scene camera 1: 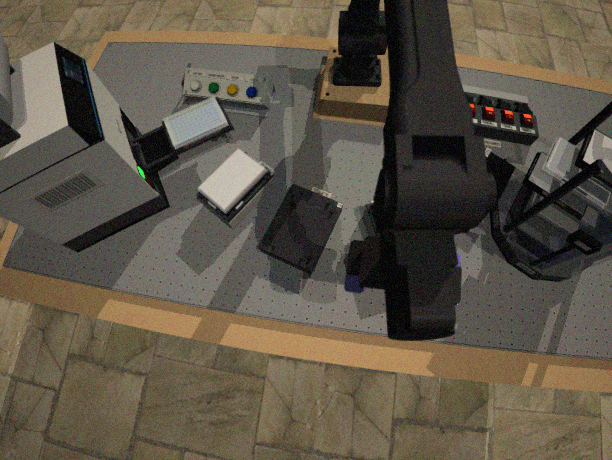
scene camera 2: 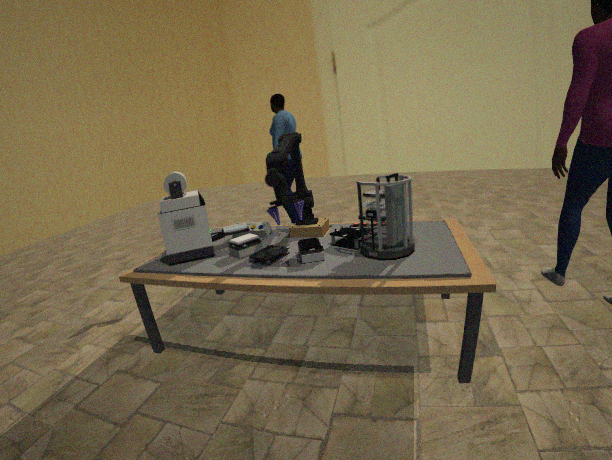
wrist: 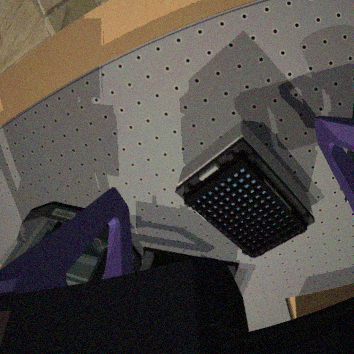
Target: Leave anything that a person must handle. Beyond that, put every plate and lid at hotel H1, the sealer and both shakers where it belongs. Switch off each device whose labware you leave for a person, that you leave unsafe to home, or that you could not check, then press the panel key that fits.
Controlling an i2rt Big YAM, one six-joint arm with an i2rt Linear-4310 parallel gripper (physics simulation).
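Frame: origin at the arm's base, x ahead, y left, z up, level; metres.
Seen in the pictures: gripper, between the fingertips: [scene camera 2: 290, 222] [wrist: 216, 163]; arm's base, origin of its link: [scene camera 1: 356, 73] [scene camera 2: 307, 222].
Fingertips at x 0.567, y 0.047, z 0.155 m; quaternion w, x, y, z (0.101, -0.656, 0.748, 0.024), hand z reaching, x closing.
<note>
Offsets run from my fingertips to a thing's top centre. "spot": to the spot under its first point.
My gripper [scene camera 1: 406, 272] [scene camera 2: 288, 220] [wrist: 216, 163] is open and empty, above a boxy grey device @(spot: 0.181 m down, 0.077 m back, 0.054 m left) [scene camera 2: 311, 257] whose black top shows a grid of bluish wells @(spot: 0.137 m down, 0.137 m back, 0.034 m left) [wrist: 250, 207]; the arm hides it in scene camera 1. A white sealer-like machine with a roll @(0.251 m up, 0.231 m back, 0.635 m right) [scene camera 1: 75, 150] [scene camera 2: 185, 227] stands left; its extended tray holds a pale plate @(0.097 m down, 0.363 m back, 0.409 m right) [scene camera 1: 196, 122] [scene camera 2: 235, 228]. A white-topped plate or lid @(0.123 m down, 0.235 m back, 0.310 m right) [scene camera 1: 232, 181] [scene camera 2: 244, 240] sits on a low device. A flat dark device @(0.165 m down, 0.156 m back, 0.161 m right) [scene camera 1: 301, 227] [scene camera 2: 270, 254] shows no plate. The round hotel @(spot: 0.166 m down, 0.084 m back, 0.326 m left) [scene camera 1: 532, 267] [scene camera 2: 387, 252] holds labware.
A key panel @(0.121 m down, 0.517 m back, 0.373 m right) [scene camera 1: 225, 97] has white, green, yellow and blue keys. A strip of orange-lit switches @(spot: 0.167 m down, 0.427 m back, 0.321 m left) [scene camera 1: 505, 130] is partly behind the arm. A black nest @(0.129 m down, 0.304 m back, 0.213 m left) [scene camera 1: 500, 171] [scene camera 2: 345, 237] stands beside the hotel. The arm's wooden base [scene camera 1: 350, 107] [scene camera 2: 310, 230] is at the back. Two people stand beyond the table.
</note>
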